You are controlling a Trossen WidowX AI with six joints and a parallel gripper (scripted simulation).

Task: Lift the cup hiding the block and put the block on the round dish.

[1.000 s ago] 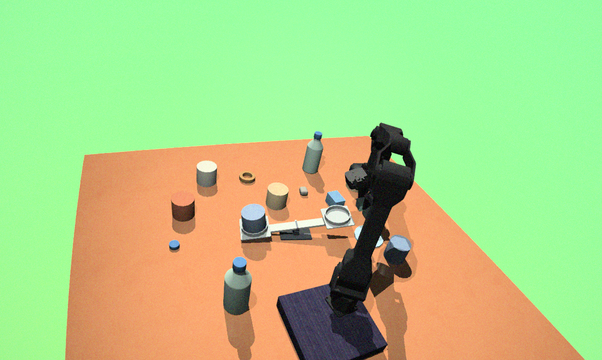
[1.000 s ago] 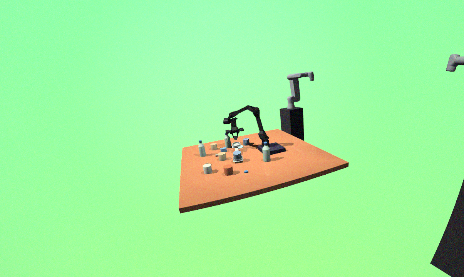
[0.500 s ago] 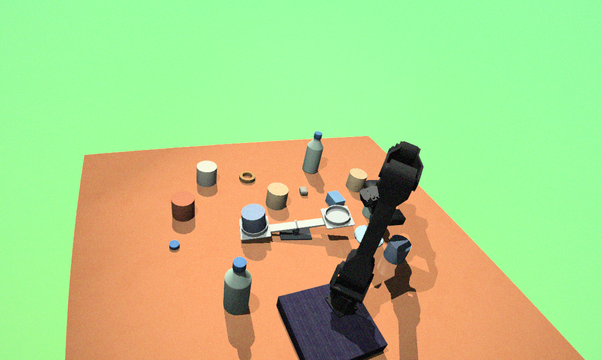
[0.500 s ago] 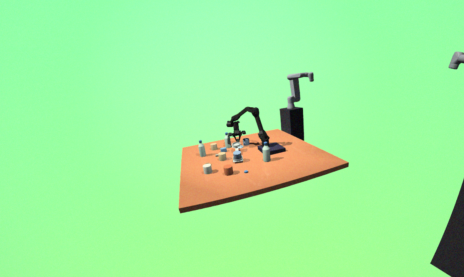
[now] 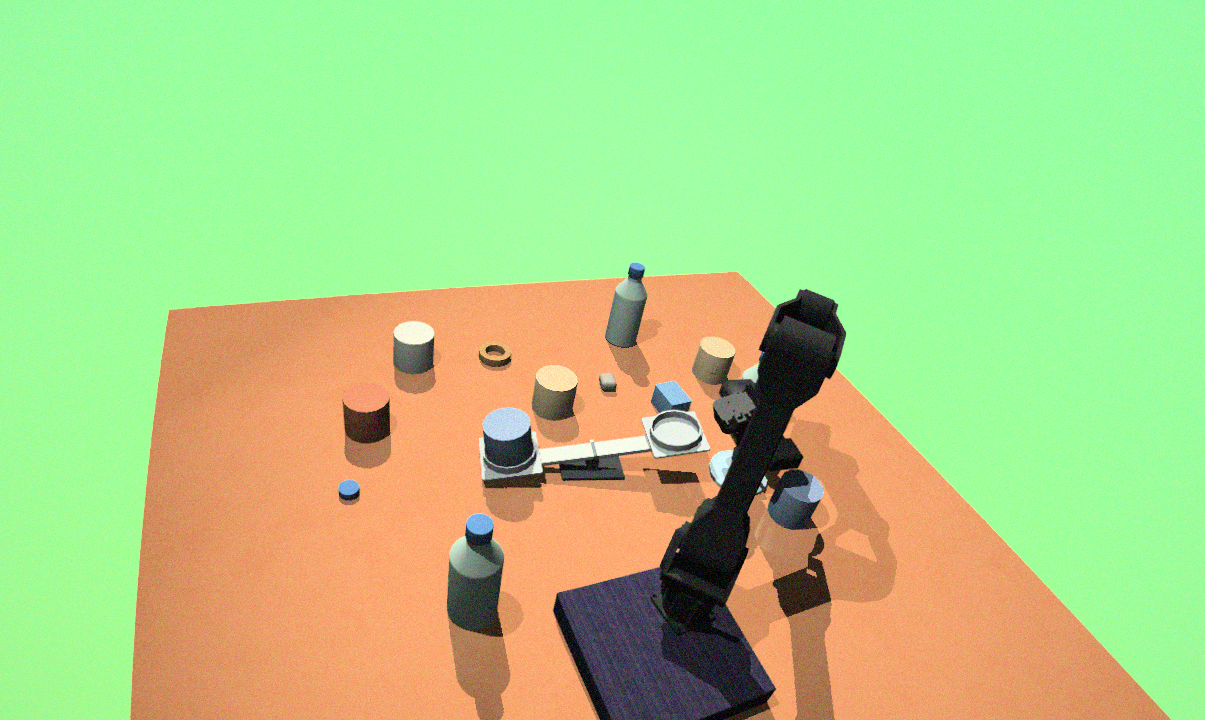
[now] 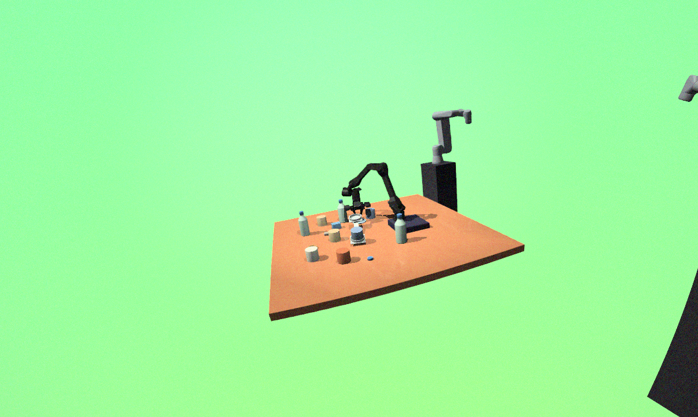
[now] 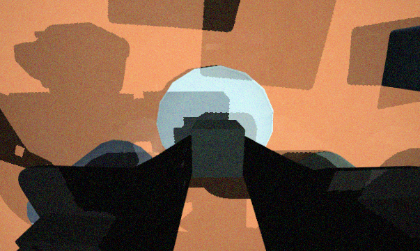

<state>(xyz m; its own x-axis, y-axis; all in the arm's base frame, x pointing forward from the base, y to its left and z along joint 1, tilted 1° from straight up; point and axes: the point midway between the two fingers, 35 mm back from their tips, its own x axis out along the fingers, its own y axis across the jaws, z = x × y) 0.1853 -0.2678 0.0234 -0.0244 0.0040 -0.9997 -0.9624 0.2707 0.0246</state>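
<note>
My gripper tip is now 3 cm above the round dish. The rest, counted from my gripper tip: balance beam 23 cm to the left, 11 cm ahead, 1 cm above; then green block 1 cm above; then balance 22 cm to the left, 11 cm ahead, 1 cm below.
</note>
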